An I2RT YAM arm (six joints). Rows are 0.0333 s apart.
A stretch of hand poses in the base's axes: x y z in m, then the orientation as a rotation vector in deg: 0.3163, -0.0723, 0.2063, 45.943, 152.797, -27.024; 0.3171, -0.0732, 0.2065, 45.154, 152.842, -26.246; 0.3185, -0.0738, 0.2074, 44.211, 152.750, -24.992; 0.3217, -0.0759, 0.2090, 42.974, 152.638, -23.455; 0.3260, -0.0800, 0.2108, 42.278, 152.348, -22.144; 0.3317, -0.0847, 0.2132, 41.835, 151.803, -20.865; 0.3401, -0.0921, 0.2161, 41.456, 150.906, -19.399; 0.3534, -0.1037, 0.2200, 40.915, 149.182, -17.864; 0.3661, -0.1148, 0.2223, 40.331, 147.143, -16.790; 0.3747, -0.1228, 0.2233, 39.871, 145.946, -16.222; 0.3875, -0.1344, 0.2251, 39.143, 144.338, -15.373
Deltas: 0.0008, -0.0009, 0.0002, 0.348, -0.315, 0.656; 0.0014, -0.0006, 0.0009, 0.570, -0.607, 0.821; 0.0032, -0.0021, 0.0016, 0.694, -0.738, 1.065; 0.0043, -0.0041, 0.0018, 0.602, -0.752, 0.649; 0.0057, -0.0047, 0.0024, 0.556, -0.938, 0.453; 0.0084, -0.0074, 0.0029, 0.588, -1.303, 0.411; 0.0133, -0.0116, 0.0039, 0.365, -2.105, 0.468; 0.0127, -0.0111, 0.0023, -0.020, -2.273, 0.398; 0.0086, -0.0080, 0.0010, -0.074, -1.332, 0.306; 0.0128, -0.0116, 0.0018, -0.062, -1.826, 0.508
